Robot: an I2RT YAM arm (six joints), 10 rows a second.
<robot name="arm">
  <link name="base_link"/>
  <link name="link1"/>
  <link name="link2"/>
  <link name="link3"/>
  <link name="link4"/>
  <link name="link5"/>
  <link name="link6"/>
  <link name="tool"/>
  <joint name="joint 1" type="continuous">
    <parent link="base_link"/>
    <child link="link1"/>
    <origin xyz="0 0 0.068"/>
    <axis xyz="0 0 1"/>
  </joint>
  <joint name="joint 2" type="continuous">
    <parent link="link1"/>
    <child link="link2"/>
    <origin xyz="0.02 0.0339 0.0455" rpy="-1.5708 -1.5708 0"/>
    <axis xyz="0 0 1"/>
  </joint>
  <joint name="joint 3" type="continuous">
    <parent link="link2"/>
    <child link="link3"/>
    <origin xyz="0 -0.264 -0.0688" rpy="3.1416 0 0"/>
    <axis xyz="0 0 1"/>
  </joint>
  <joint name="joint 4" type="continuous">
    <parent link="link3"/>
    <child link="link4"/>
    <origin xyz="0.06 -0.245 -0.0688" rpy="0 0 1.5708"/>
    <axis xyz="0 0 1"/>
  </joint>
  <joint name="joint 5" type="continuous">
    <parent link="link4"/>
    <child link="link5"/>
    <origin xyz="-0.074 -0.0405 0.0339" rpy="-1.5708 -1.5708 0"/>
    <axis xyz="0 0 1"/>
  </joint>
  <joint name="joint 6" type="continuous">
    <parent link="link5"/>
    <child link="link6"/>
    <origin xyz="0 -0.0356 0.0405" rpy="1.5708 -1.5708 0"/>
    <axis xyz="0 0 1"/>
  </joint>
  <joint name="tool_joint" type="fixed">
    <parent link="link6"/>
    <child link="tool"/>
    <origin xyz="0 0 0"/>
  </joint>
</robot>
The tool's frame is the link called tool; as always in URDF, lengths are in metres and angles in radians. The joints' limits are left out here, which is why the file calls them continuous.
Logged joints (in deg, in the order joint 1, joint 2, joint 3, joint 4, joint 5, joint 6), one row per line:
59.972, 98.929, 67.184, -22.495, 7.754, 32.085
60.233, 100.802, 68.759, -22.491, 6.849, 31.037
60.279, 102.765, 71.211, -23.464, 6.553, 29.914
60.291, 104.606, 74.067, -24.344, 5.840, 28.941
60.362, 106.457, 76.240, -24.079, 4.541, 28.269
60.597, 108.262, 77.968, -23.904, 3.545, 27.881
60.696, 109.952, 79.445, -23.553, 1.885, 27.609
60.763, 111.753, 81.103, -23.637, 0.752, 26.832
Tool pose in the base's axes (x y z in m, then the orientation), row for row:
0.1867, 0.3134, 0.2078, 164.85, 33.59, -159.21
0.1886, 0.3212, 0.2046, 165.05, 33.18, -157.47
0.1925, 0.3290, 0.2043, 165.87, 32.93, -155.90
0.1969, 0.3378, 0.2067, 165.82, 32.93, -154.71
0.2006, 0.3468, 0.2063, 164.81, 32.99, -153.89
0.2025, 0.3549, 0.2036, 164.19, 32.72, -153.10
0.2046, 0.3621, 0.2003, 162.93, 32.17, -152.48
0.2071, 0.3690, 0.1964, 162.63, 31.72, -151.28
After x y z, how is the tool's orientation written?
As angles about the fixed x, y, z axes (roll, pitch, yaw), in degrees.
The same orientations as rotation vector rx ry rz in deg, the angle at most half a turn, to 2 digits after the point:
-32.41, 143.87, 27.30
-34.58, 144.00, 27.65
-36.30, 144.03, 27.15
-37.85, 143.77, 27.64
-39.28, 143.44, 29.24
-40.56, 143.48, 30.29
-41.87, 143.78, 32.07
-43.58, 143.92, 32.82

